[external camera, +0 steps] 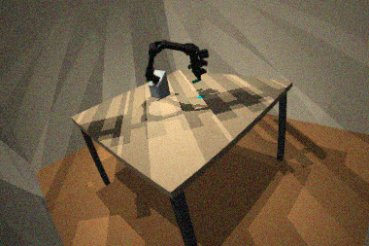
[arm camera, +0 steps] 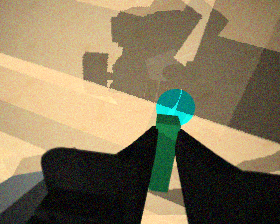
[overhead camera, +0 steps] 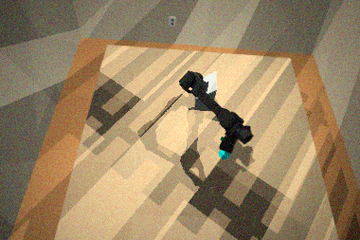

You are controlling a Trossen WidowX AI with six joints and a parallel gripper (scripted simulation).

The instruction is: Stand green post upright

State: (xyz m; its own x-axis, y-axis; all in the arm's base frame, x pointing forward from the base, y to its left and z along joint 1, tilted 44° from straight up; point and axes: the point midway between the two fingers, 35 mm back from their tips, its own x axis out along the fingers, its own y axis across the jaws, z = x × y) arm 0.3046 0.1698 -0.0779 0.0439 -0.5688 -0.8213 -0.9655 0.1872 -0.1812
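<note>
Now: the cyan circle 1 cm ahead of my gripper tip, 1 cm to the right of it and 13 cm below it. Round my gripper tip: green post: 1 cm behind, 2 cm to the right.
</note>
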